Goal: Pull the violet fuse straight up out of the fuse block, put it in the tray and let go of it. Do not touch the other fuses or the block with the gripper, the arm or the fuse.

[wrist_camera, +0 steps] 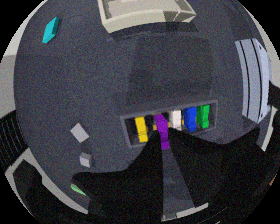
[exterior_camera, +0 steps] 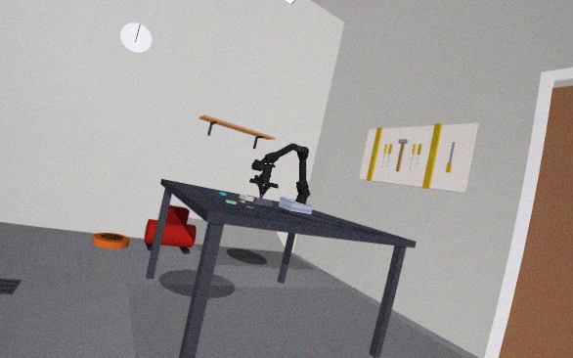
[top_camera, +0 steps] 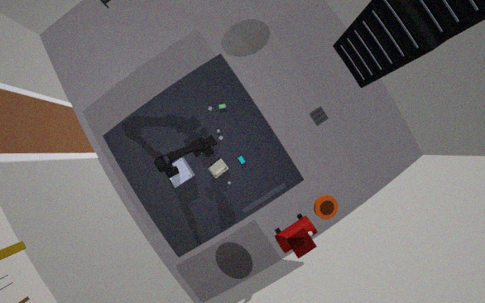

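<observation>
Now: gripper tip 20 mm short of the yellow fuse and 30 mm above it. From my gripper tip the other things lie so: violet fuse: 10 mm below; then blue fuse: 40 mm behind, 30 mm below; then white fuse: 20 mm behind, 30 mm below.
</observation>
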